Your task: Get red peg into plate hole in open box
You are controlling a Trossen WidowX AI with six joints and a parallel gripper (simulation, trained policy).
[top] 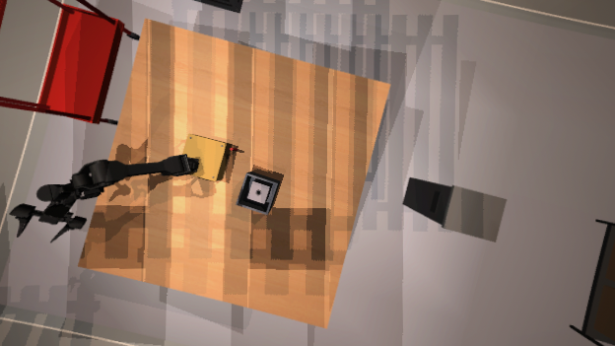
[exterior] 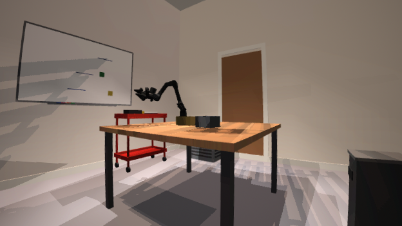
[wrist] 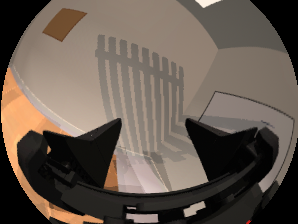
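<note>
Now: the red peg 56 cm ahead of my gripper tip, 41 cm to the left of it and 30 cm below it. The rest, counted from my gripper tip: dark box (72 cm ahead, 21 cm to the left, 31 cm below); then pale plate (72 cm ahead, 21 cm to the left, 29 cm below).
</note>
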